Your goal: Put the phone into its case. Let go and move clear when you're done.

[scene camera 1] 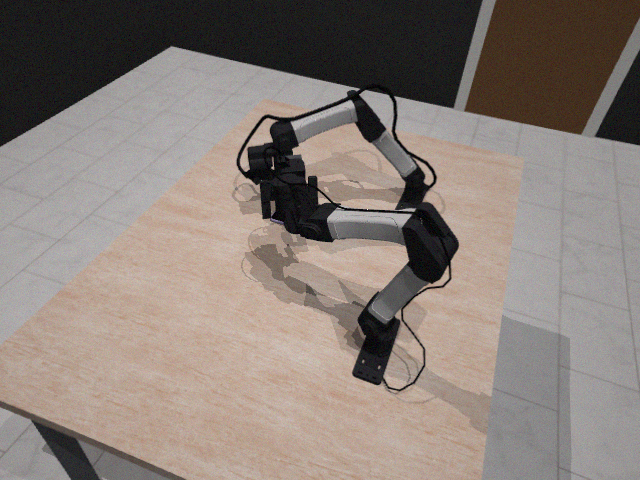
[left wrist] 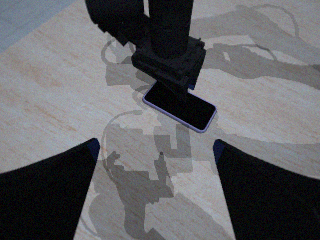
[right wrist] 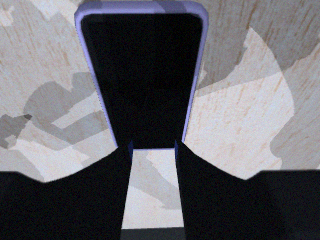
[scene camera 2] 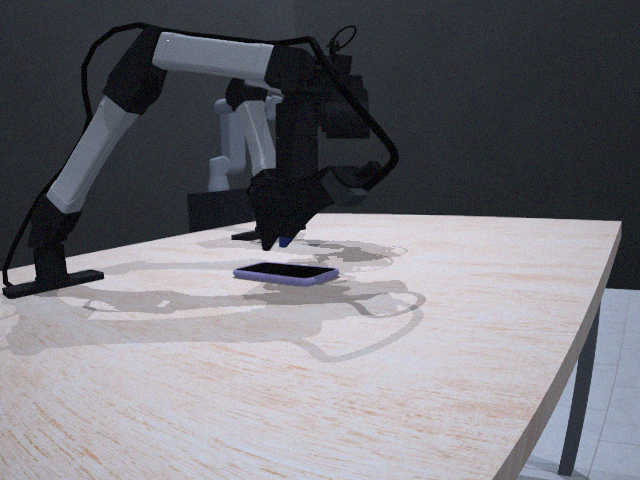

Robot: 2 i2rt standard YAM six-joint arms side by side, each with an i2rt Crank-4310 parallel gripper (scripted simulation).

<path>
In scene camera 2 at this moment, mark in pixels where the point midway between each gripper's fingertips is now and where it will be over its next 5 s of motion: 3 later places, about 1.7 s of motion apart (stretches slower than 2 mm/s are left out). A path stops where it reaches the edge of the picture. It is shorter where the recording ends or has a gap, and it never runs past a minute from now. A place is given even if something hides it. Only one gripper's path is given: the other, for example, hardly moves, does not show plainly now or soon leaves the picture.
The right gripper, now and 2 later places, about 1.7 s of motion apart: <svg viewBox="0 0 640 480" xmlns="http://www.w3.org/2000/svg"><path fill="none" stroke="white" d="M274 249L280 264L265 227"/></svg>
</path>
